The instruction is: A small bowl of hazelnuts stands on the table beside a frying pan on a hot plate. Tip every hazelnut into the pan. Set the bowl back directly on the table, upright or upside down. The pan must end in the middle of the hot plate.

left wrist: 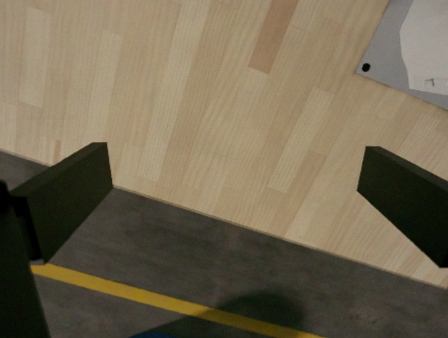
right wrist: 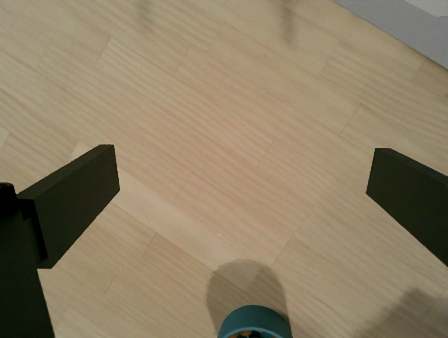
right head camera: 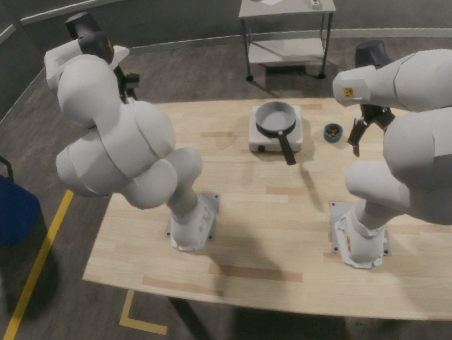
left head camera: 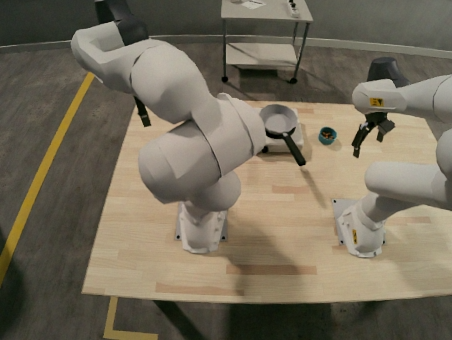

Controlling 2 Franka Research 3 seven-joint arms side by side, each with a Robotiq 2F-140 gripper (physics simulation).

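A small teal bowl with hazelnuts stands upright on the table, right of the hot plate. A dark frying pan sits on the white hot plate, its handle pointing toward the arm bases and slightly right. My right gripper is open and empty, above the table to the right of the bowl. My left gripper is open and empty, high near the table's far left corner, well away from the pan.
The wooden table carries both arm bases. The left arm's links hang over the table left of the hot plate in the left head camera. A wheeled cart stands on the floor behind the table.
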